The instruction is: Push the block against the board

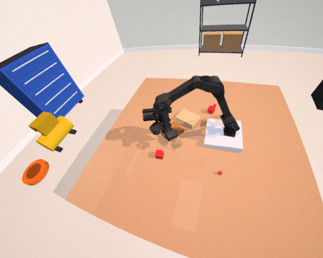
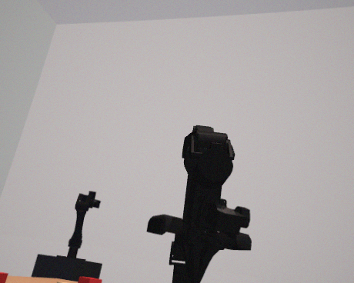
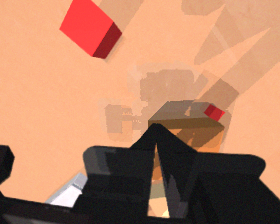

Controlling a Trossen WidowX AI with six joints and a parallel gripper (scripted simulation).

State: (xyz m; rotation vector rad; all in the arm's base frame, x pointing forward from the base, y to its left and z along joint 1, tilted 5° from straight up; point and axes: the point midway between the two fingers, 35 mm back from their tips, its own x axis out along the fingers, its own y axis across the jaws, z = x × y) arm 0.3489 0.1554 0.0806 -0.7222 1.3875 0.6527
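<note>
My gripper tip is 90 mm to the left of the square block and 50 mm above it. Round my gripper tip: board (60 mm behind, 220 mm to the right, 50 mm below).
</note>
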